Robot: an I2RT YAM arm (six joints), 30 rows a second.
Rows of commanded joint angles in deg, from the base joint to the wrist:
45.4, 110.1, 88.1, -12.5, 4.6, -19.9
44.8, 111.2, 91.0, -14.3, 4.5, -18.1
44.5, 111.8, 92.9, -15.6, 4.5, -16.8
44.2, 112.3, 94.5, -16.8, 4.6, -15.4
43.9, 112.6, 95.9, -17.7, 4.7, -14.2
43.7, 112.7, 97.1, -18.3, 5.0, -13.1
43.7, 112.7, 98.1, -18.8, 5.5, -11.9
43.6, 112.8, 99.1, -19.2, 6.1, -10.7
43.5, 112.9, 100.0, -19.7, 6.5, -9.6
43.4, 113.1, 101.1, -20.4, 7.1, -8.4
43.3, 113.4, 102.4, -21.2, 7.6, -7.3
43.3, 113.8, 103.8, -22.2, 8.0, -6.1
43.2, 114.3, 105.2, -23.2, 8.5, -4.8
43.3, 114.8, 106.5, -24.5, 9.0, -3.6
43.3, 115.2, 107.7, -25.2, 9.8, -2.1
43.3, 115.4, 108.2, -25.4, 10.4, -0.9
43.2, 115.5, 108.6, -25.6, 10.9, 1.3
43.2, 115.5, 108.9, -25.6, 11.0, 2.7
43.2, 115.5, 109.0, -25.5, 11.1, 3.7
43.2, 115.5, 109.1, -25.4, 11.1, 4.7
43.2, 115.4, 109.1, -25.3, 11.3, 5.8
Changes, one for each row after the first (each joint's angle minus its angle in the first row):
-0.6, 1.1, 2.9, -1.8, -0.1, 1.8
-0.9, 1.7, 4.8, -3.1, -0.1, 3.1
-1.2, 2.2, 6.4, -4.3, 0.0, 4.5
-1.5, 2.5, 7.8, -5.2, 0.1, 5.7
-1.7, 2.6, 9.0, -5.8, 0.4, 6.8
-1.7, 2.6, 10.0, -6.3, 0.9, 8.0
-1.8, 2.7, 11.0, -6.7, 1.5, 9.2
-1.9, 2.8, 11.9, -7.2, 1.9, 10.3
-2.0, 3.0, 13.0, -7.9, 2.5, 11.5
-2.1, 3.3, 14.3, -8.7, 3.0, 12.6
-2.1, 3.7, 15.7, -9.7, 3.4, 13.8
-2.2, 4.2, 17.1, -10.7, 3.9, 15.1
-2.1, 4.7, 18.4, -12.0, 4.4, 16.3
-2.1, 5.1, 19.6, -12.7, 5.2, 17.8
-2.1, 5.3, 20.1, -12.9, 5.8, 19.0
-2.2, 5.4, 20.5, -13.1, 6.3, 21.2
-2.2, 5.4, 20.8, -13.1, 6.4, 22.6
-2.2, 5.4, 20.9, -13.0, 6.5, 23.6
-2.2, 5.4, 21.0, -12.9, 6.5, 24.6
-2.2, 5.3, 21.0, -12.8, 6.7, 25.7

